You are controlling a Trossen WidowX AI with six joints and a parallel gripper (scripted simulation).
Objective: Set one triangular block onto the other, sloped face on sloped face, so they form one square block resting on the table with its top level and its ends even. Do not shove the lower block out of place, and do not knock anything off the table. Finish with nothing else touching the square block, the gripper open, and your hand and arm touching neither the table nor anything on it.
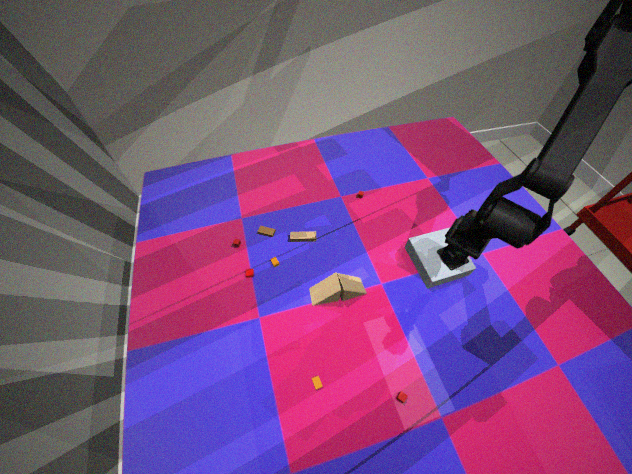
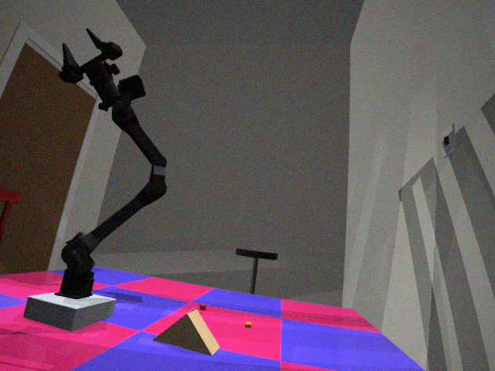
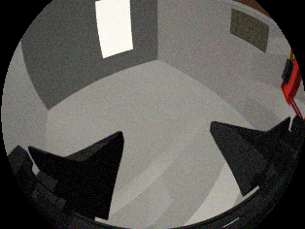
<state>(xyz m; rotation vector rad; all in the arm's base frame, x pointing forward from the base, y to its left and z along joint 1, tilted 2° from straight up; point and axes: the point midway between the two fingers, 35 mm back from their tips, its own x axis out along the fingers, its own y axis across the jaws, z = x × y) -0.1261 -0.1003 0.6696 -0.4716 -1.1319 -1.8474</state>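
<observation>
My gripper tip is now 72 cm above the tan triangular block, 48 cm short of it and 4 cm to the right of it. From my gripper tip the other things lie so: brown flat piece 74 cm below, 57 cm ahead, 22 cm to the right; then long tan piece 73 cm below, 48 cm ahead, 15 cm to the right.
</observation>
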